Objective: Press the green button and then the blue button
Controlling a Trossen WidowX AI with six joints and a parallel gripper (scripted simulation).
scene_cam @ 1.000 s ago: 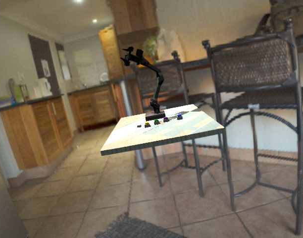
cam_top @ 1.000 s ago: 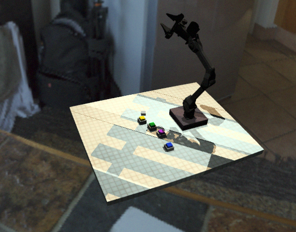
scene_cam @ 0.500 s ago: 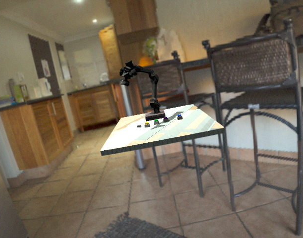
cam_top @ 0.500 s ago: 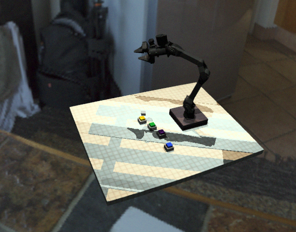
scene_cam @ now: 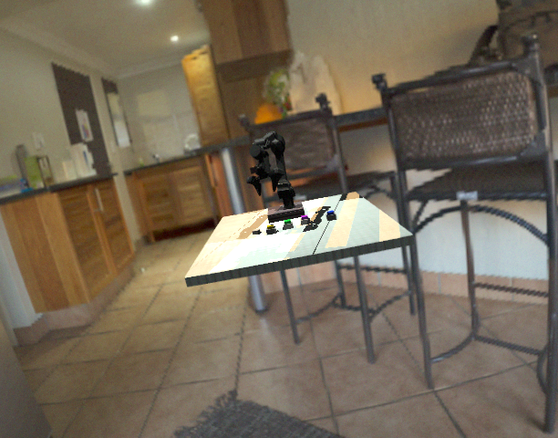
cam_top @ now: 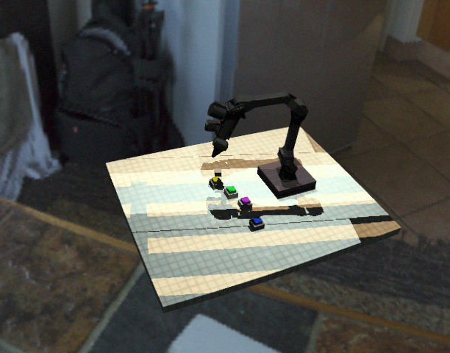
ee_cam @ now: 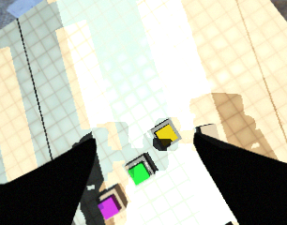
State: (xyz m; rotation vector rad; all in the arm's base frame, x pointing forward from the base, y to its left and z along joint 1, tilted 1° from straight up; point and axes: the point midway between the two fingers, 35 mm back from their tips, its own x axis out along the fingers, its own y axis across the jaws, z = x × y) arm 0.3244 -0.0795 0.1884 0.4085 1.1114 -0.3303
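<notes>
The green button lies 170 mm below my gripper tip, 70 mm to the left of it and 70 mm behind it. Also, from my gripper tip: yellow button: 170 mm below, 30 mm behind, 20 mm to the right; purple button: 170 mm below, 160 mm to the left, 100 mm behind; blue button: 290 mm to the left, 170 mm below, 90 mm behind.
</notes>
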